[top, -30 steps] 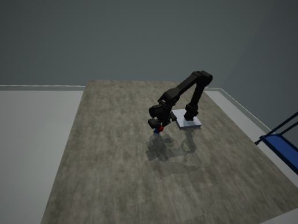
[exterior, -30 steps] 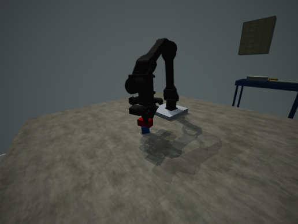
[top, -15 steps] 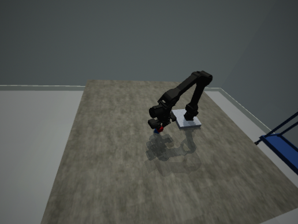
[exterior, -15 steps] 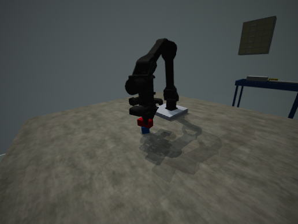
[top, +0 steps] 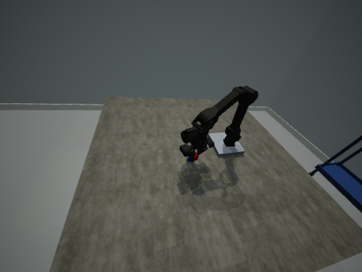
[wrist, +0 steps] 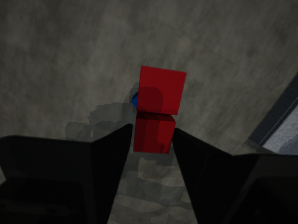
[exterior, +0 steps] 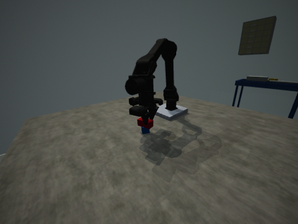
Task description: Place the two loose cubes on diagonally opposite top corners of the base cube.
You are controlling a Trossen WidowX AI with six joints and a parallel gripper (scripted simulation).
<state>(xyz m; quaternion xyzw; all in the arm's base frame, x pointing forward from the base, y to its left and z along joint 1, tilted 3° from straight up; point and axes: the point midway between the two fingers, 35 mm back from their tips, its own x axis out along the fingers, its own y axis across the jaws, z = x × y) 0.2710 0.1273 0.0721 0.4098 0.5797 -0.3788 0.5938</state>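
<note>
Now: gripper tip 10 mm short of the blue cube, 20 mm to the left of it and 40 mm above it.
</note>
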